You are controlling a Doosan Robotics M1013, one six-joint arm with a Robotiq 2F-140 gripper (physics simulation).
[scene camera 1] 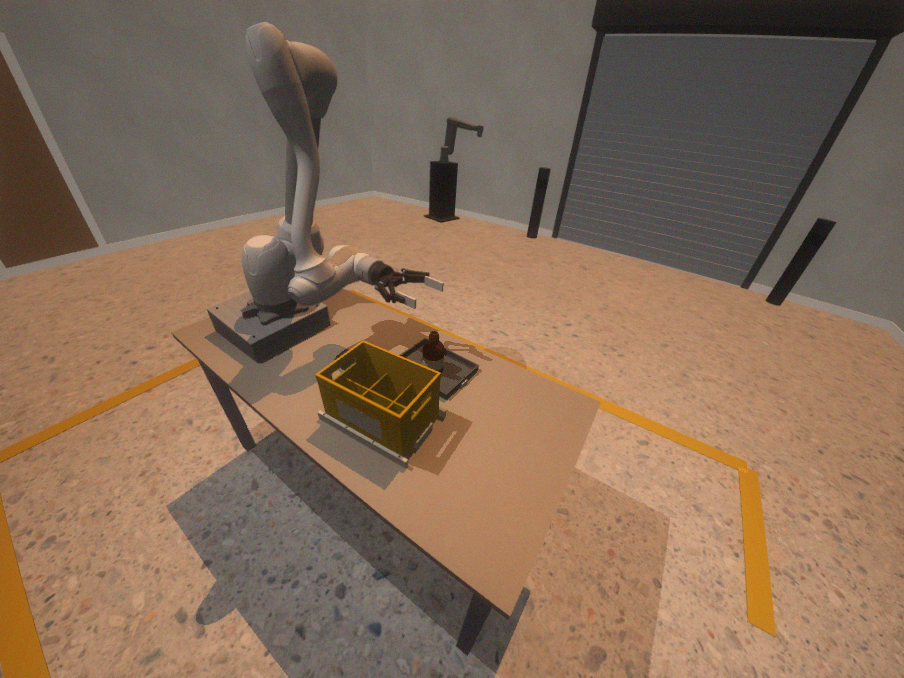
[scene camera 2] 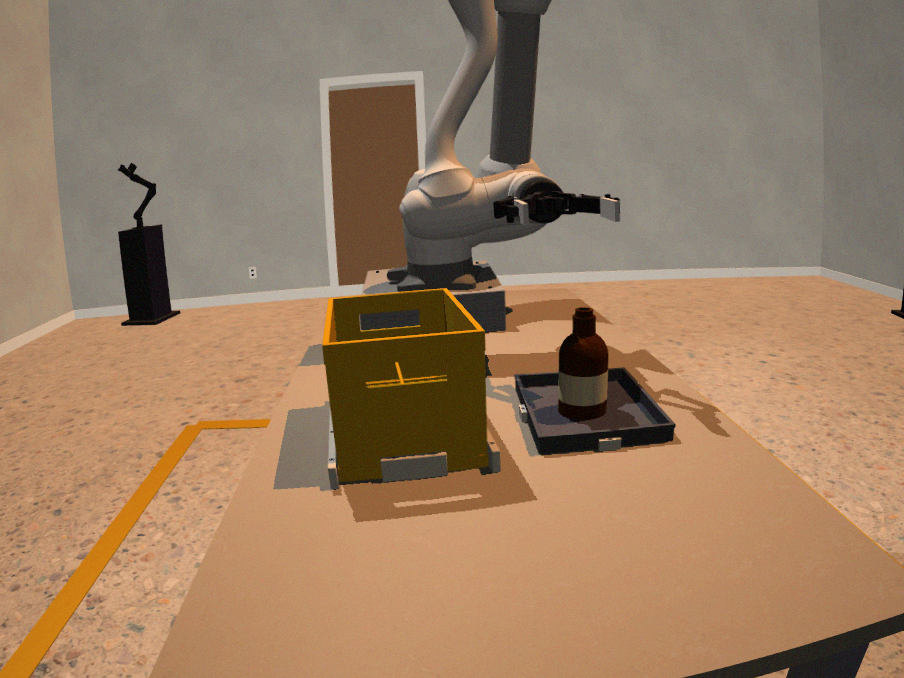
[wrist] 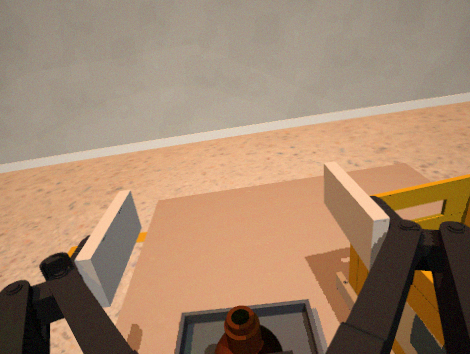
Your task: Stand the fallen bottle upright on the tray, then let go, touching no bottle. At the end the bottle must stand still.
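Observation:
A brown bottle with a cream label stands upright inside the dark tray. In the wrist view its neck and mouth show at the bottom edge; the lower body is out of that view. My gripper is open and empty. It is above and behind the bottle, on the robot base's side, clear of it, with its fingers pointing out over the table.
A yellow crate with compartments stands beside the tray, held between light rails on the table. The robot's base is at the table's far end.

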